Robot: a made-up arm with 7 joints.
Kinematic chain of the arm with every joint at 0, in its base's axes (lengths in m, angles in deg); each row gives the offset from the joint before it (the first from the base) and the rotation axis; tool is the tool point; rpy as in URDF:
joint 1: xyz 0 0 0.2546 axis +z
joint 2: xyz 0 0 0 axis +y
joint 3: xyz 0 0 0.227 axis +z
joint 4: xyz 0.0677 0 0 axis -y
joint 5: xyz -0.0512 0 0.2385 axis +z
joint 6: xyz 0 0 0 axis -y
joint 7: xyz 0.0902 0 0 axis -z
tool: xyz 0 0 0 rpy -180 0 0
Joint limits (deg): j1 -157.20..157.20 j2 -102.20..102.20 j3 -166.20..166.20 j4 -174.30..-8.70 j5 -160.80..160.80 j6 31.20..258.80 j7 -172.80..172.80
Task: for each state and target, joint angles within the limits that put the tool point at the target. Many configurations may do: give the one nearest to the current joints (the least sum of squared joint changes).
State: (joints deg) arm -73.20 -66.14 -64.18 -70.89 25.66 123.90 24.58
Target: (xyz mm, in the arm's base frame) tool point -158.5 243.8 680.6
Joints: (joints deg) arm -98.72 -67.75 -28.78 -83.01 22.68 123.91 24.58
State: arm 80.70 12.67 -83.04 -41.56 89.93 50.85 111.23
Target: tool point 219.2 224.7 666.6
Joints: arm 93.44 9.43 -75.13 -50.19 82.35 31.20 111.23
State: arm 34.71 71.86 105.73 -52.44 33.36 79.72 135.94
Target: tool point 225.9 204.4 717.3
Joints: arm 8.60 51.81 137.43 -42.69 36.16 72.71 135.94
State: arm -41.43 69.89 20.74 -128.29 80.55 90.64 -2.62
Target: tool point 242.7 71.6 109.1
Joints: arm -45.72 45.87 46.60 -145.81 79.22 78.23 -2.62
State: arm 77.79 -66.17 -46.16 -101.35 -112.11 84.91 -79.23
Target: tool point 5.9 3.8 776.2
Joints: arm 78.60 -44.37 -0.87 -73.46 -112.00 90.39 -79.23
